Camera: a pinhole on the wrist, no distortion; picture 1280 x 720 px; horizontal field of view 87.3 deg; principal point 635.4 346.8 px. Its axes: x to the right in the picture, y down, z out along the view. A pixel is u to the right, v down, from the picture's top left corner.
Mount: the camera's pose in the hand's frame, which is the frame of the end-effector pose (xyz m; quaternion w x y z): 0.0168 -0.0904 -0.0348 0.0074 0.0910 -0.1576 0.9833
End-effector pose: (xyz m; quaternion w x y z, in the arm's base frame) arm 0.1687 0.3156 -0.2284 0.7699 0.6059 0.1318 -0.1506
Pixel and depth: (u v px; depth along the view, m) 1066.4 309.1 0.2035
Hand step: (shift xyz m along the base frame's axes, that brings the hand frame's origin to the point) -0.1222 -0.2039 -0.0581
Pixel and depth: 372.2 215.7 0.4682
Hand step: 0.2120 -0.4393 -0.1487
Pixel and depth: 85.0 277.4 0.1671
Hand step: 0.1208 -0.1394 -0.1574
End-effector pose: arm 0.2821 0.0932 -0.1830 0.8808 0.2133 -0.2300 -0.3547
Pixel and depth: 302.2 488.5 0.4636
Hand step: -0.1462 -0.5146 0.1685
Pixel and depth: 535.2 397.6 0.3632
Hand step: -0.1942 -0.3074 0.1402
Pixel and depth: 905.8 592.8 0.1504
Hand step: -0.1677 -0.1329 -0.0274
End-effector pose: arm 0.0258 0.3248 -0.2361 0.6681 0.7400 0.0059 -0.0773
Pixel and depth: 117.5 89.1 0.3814
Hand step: 0.3347 -0.3388 -0.1413
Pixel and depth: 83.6 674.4 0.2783
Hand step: 0.2327 -0.1347 -0.3476
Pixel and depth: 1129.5 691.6 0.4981
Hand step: -0.3636 -0.3353 -0.4951
